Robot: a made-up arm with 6 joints. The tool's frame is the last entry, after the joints. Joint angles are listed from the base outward. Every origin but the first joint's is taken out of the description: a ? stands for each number. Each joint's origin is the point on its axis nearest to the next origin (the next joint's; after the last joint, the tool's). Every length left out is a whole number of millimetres.
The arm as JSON. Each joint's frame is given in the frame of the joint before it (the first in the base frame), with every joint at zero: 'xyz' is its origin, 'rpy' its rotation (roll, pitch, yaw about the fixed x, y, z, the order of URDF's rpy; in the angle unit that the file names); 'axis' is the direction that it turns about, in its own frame. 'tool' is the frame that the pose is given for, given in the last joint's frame.
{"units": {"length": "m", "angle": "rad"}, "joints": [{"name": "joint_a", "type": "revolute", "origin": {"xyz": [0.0, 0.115, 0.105], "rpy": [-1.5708, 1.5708, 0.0]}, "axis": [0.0, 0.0, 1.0]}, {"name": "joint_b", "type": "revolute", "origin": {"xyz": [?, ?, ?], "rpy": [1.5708, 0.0, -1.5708]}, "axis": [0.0, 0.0, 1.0]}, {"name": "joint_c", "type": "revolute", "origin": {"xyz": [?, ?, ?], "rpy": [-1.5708, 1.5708, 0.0]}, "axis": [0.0, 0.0, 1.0]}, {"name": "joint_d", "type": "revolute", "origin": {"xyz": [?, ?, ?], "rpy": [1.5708, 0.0, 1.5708]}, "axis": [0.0, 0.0, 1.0]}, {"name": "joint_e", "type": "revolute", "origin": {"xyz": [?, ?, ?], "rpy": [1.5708, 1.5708, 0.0]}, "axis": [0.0, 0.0, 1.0]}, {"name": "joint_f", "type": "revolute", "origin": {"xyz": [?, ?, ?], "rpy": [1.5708, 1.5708, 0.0]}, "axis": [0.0, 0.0, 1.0]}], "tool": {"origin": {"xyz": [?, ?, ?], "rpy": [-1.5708, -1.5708, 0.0]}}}
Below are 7 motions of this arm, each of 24 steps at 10 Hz.
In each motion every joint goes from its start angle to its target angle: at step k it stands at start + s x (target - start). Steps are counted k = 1, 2, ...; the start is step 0. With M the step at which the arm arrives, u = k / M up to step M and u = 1 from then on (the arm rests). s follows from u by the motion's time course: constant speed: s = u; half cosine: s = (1 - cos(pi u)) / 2; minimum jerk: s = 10 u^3 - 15 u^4 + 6 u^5.
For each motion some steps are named. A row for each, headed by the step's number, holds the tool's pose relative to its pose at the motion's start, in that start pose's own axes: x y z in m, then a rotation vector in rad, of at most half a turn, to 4 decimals.
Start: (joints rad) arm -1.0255 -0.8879 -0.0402 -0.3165 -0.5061 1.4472
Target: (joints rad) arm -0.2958 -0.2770 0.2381 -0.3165 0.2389 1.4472
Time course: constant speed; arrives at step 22
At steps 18, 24:
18: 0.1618 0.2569 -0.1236 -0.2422 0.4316 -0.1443
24: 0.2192 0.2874 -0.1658 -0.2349 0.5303 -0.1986

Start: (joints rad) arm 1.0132 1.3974 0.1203 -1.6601 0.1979 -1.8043
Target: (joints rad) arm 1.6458 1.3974 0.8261 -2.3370 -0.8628 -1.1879
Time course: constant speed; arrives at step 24
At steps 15, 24:
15: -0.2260 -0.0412 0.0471 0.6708 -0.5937 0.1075
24: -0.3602 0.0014 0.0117 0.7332 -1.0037 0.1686

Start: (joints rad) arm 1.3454 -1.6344 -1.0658 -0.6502 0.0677 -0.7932
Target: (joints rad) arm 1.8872 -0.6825 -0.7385 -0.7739 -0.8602 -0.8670
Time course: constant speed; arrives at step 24
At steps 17, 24:
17: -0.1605 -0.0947 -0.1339 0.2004 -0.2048 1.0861
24: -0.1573 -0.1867 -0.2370 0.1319 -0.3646 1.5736

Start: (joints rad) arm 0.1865 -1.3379 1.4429 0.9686 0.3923 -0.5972
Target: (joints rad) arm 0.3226 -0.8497 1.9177 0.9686 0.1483 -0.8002
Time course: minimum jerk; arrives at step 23
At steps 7, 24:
7: -0.0138 0.0200 -0.0035 -0.1504 0.0001 0.0360
24: -0.0770 0.0630 -0.0668 -0.9296 0.0964 0.1048

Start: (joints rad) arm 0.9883 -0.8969 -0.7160 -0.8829 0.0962 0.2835
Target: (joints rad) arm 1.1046 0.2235 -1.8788 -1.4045 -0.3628 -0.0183
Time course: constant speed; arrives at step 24
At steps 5, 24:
5: -0.1385 0.0200 -0.0314 -0.1332 -0.0936 0.3140
24: -0.3306 -0.1737 -0.2901 -0.7272 -0.9117 0.8265

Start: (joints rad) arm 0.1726 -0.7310 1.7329 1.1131 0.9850 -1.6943
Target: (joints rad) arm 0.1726 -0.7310 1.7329 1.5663 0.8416 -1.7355
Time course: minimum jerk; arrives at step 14
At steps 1, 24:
1: -0.0001 0.0001 -0.0004 -0.0014 0.0008 0.0006
24: -0.0565 0.0113 -0.1079 -0.3999 0.2544 0.1795

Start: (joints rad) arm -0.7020 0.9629 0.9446 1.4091 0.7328 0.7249
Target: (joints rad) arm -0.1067 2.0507 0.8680 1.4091 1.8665 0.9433
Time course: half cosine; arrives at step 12
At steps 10, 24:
10: -0.2170 -0.0448 0.4631 1.2433 -0.6330 1.3147
24: -0.2148 -0.0917 0.4853 1.3675 -0.6999 1.3566

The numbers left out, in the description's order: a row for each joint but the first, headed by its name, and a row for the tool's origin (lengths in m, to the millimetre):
joint_b: -0.013 0.255 0.0
joint_c: -0.043 -0.018 0.0
joint_d: -0.338 0.068 0.0
joint_e: 0.089 0.02 0.0
joint_f: -0.089 -0.246 0.0
tool: 0.143 -0.031 0.0

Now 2 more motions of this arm.
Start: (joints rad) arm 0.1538 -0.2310 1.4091 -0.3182 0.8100 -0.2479
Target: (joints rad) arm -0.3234 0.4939 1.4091 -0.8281 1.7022 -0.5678
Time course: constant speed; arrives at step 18
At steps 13, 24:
13: -0.1320 0.2218 0.1262 -0.0842 -0.8977 0.4721
24: -0.2221 0.2839 0.1330 -0.0311 -1.1668 0.6091

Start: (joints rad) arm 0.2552 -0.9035 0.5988 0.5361 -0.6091 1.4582
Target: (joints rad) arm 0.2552 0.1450 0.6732 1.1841 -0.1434 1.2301
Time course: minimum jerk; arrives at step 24
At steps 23, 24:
23: -0.1113 0.0498 -0.1487 -0.7183 -0.1598 0.8678
24: -0.1114 0.0497 -0.1488 -0.7186 -0.1599 0.8685

